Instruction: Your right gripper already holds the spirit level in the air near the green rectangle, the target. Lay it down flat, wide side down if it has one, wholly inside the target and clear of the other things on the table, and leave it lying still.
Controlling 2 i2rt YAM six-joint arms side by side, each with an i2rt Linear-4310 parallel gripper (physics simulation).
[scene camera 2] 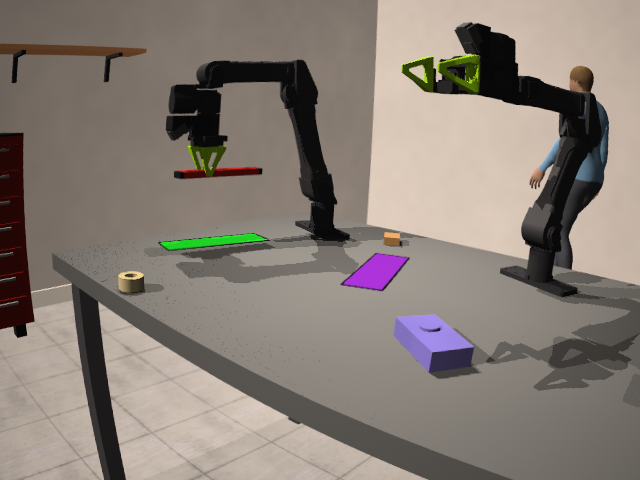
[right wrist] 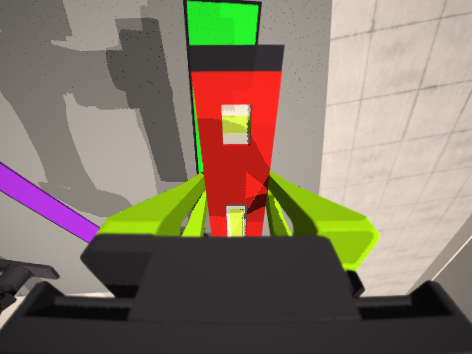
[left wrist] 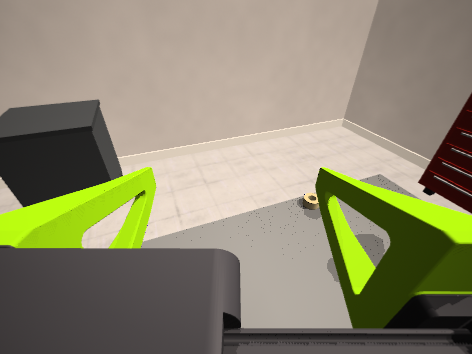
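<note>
The red spirit level (scene camera 2: 237, 172) (right wrist: 235, 165) with black ends is held roughly level in the air. My right gripper (scene camera 2: 208, 172) (right wrist: 236, 177) is shut on it near its middle. The green rectangle (scene camera 2: 214, 241) (right wrist: 222, 22) lies on the table below it. In the right wrist view the level covers much of the rectangle; the rectangle's far end shows beyond the level's black end, and a thin strip shows along its left side. My left gripper (scene camera 2: 434, 72) (left wrist: 235, 176) is open and empty, high above the table at the right of the scene view.
A tan ring (scene camera 2: 131, 282) (left wrist: 311, 201) stands near the table's left edge. A purple rectangle (scene camera 2: 376, 271) (right wrist: 45, 202) lies mid-table. A small orange block (scene camera 2: 391, 239) is at the back. A violet box (scene camera 2: 436, 343) stands at the front. The table (scene camera 2: 248, 330) ends right of the green rectangle in the right wrist view.
</note>
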